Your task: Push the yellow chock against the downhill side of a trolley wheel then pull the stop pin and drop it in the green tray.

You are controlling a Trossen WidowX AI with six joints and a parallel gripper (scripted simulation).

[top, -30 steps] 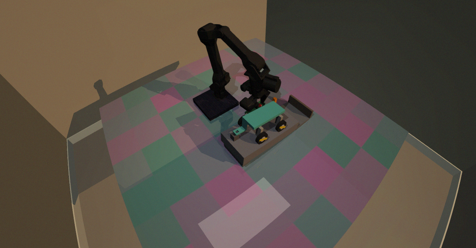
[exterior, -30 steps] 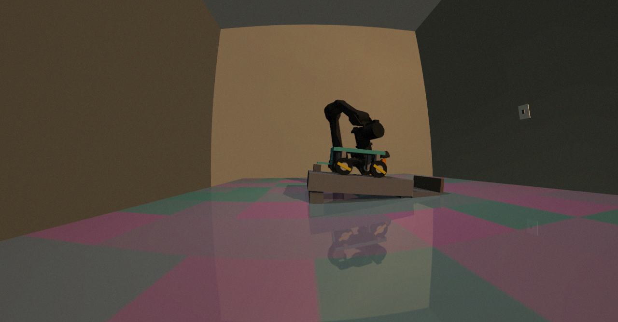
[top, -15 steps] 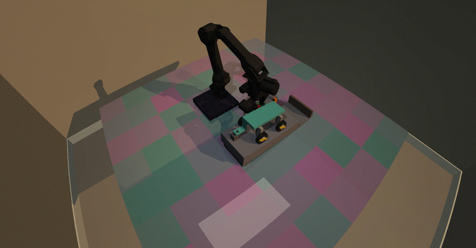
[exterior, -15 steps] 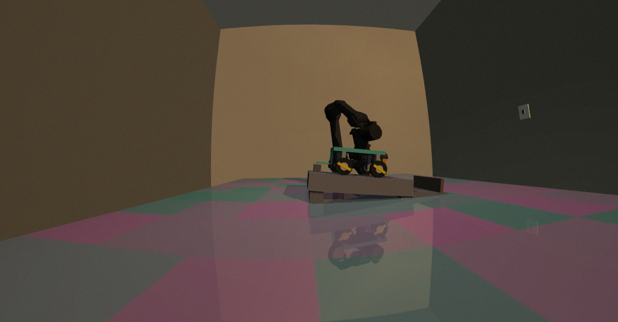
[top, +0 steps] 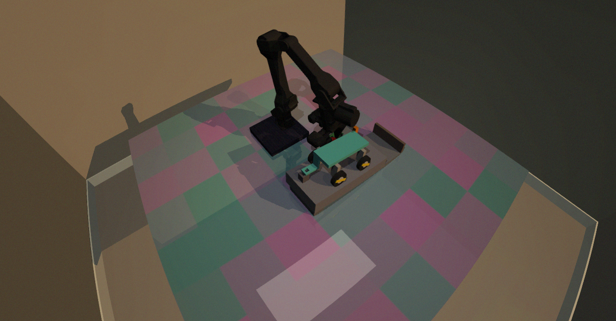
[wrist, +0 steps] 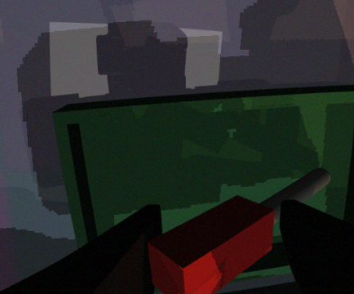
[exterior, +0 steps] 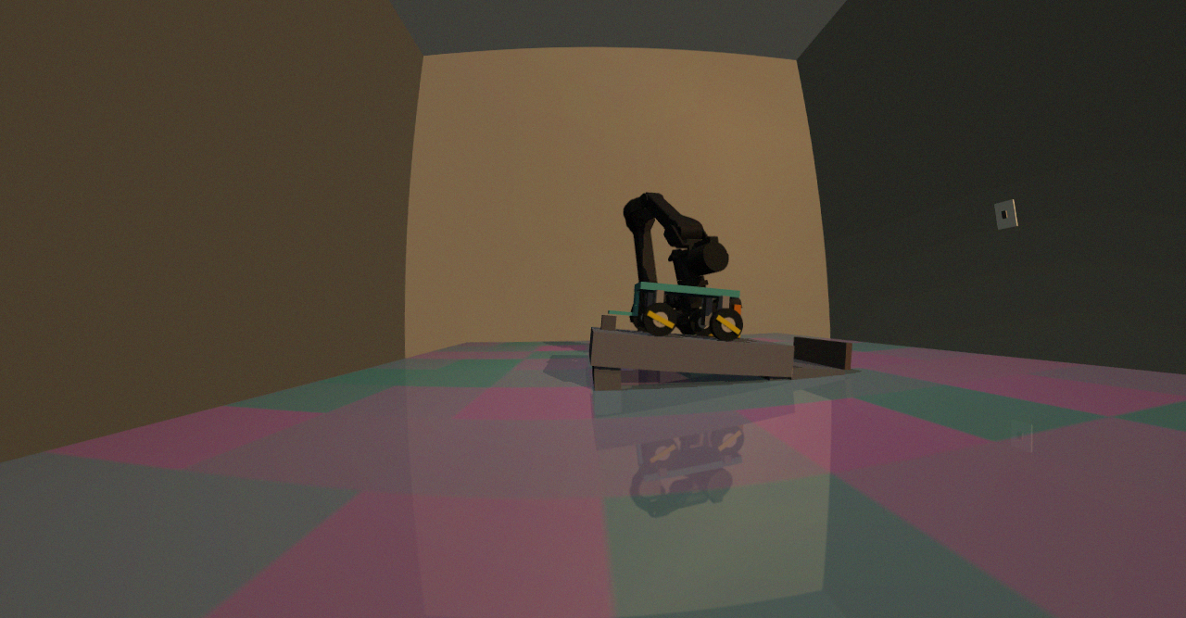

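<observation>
The red-headed stop pin lies 10 mm to the left of my gripper tip. Round my gripper tip: yellow chock: 70 mm ahead, 20 mm to the left, 50 mm above; grey ramp: 120 mm ahead, 80 mm to the right, 20 mm above; green tray: 10 mm to the left, 40 mm below.
</observation>
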